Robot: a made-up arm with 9 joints. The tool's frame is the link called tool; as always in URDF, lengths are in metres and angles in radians. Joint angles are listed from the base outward.
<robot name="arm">
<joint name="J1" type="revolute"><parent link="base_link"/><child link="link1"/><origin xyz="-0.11 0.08 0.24"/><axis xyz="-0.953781 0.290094 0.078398"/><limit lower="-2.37" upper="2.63"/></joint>
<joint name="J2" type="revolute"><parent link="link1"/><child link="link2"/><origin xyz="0.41 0.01 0.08"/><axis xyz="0 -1 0"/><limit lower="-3.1" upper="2.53"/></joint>
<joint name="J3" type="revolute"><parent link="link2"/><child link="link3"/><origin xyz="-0.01 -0.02 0.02"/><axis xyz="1 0 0"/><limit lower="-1.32" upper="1.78"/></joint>
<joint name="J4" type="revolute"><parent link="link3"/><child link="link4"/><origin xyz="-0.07 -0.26 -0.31"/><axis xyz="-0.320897 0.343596 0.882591"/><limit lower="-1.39" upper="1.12"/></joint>
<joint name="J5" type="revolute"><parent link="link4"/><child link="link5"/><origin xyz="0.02 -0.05 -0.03"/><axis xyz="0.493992 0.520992 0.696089"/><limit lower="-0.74" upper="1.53"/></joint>
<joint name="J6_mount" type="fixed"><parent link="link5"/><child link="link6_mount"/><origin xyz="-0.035 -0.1 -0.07"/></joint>
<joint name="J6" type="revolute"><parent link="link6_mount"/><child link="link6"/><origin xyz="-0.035 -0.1 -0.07"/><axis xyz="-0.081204 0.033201 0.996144"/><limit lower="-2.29" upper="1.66"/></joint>
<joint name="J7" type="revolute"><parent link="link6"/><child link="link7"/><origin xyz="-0.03 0 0"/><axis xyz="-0.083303 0.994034 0.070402"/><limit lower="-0.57" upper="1.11"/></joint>
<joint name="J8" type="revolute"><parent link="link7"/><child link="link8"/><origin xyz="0.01 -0.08 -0.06"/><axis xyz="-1 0 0"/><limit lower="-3.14" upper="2.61"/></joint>
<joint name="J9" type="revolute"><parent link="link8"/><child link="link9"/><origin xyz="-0.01 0 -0.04"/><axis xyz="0 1 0"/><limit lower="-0.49" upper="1.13"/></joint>
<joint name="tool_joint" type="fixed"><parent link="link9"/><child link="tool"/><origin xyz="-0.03 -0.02 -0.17" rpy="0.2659 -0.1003 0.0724"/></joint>
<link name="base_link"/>
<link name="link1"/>
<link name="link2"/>
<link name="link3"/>
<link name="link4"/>
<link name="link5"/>
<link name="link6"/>
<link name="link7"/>
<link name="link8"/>
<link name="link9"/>
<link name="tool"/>
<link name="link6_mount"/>
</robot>
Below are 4 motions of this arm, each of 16 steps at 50 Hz.
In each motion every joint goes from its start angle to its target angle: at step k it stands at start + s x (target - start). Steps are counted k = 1, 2, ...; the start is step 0. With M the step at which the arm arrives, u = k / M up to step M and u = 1 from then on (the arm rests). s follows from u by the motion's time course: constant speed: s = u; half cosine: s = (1 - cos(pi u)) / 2; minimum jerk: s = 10 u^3 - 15 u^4 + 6 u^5.
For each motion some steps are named. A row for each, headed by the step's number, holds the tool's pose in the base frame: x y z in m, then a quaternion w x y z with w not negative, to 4 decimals.
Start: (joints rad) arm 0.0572 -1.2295 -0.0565 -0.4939 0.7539 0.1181 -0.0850 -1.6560 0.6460
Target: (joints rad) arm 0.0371 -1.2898 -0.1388 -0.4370 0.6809 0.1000 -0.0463 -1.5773 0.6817
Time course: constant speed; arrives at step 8
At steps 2, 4, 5, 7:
2: -0.3099 -0.3244 0.4675 0.1437 0.8721 0.3742 -0.2807
4: -0.3012 -0.3393 0.4787 0.1509 0.8586 0.3978 -0.2861
5: -0.2966 -0.3467 0.4842 0.1544 0.8516 0.4096 -0.2886
7: -0.2870 -0.3618 0.4951 0.1608 0.8370 0.4330 -0.2933

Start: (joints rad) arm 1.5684 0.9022 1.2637 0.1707 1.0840 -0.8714 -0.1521 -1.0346 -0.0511
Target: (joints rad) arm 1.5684 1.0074 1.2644 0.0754 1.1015 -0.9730 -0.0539 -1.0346 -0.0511
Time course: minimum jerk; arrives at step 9
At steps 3, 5, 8, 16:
3: 0.2406 -0.3947 -0.4614 0.7431 0.4943 0.4508 -0.0159
5: 0.2525 -0.3817 -0.4675 0.7456 0.4878 0.4532 -0.0259
8: 0.2636 -0.3681 -0.4730 0.7474 0.4818 0.4560 -0.0362
16: 0.2640 -0.3677 -0.4732 0.7475 0.4816 0.4561 -0.0365

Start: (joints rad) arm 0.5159 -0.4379 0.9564 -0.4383 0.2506 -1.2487 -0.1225 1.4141 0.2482
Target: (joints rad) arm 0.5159 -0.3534 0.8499 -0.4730 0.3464 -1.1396 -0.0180 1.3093 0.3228
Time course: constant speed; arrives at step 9
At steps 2, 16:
2: -0.4317 0.1782 -0.1574 0.5068 -0.1323 0.6865 -0.5044
16: -0.4217 0.0952 -0.1994 0.5726 -0.0910 0.6608 -0.4766

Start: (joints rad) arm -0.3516 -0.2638 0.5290 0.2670 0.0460 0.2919 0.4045 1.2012 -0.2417
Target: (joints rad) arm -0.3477 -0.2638 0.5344 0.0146 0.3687 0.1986 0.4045 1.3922 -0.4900
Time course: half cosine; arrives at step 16
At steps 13, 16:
13: 0.1388 0.0199 -0.6003 0.8342 0.0352 -0.2310 0.4995
16: 0.1374 0.0309 -0.5993 0.8305 0.0422 -0.2416 0.5000

